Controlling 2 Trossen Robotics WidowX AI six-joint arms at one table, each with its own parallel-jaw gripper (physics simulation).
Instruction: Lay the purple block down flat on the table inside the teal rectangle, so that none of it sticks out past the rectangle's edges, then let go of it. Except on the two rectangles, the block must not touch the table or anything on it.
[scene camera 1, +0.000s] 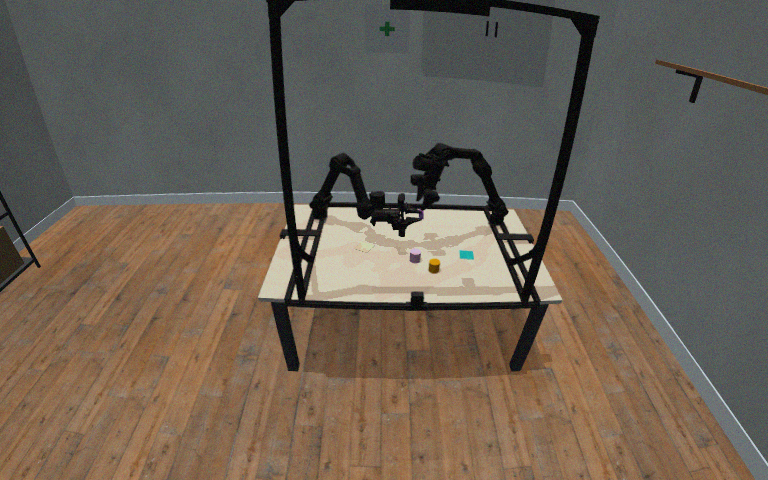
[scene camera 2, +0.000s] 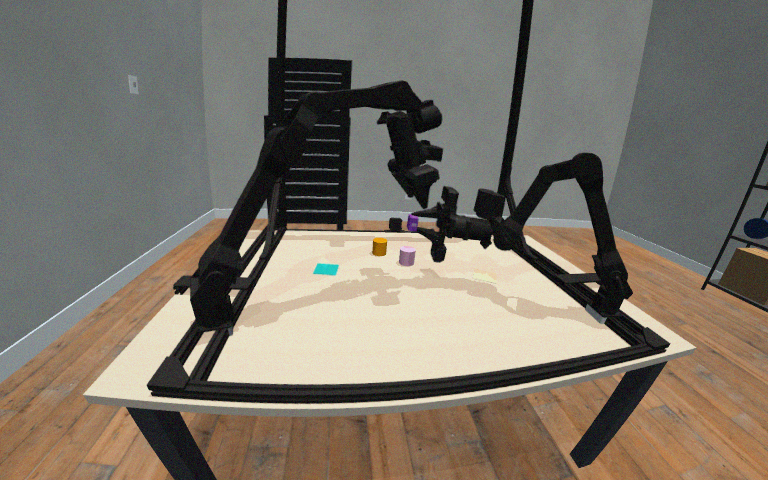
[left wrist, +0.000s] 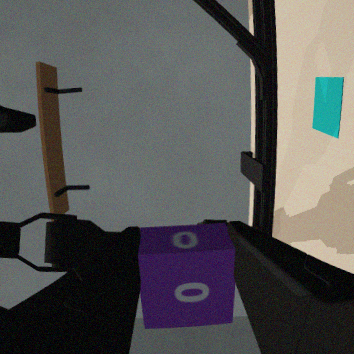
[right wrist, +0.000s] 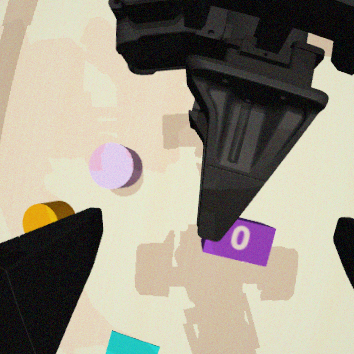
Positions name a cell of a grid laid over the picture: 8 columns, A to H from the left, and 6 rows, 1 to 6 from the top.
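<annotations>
My left gripper: visible in scene camera 1 (E3), scene camera 2 (E3), left wrist view (E4), right wrist view (E4).
</annotations>
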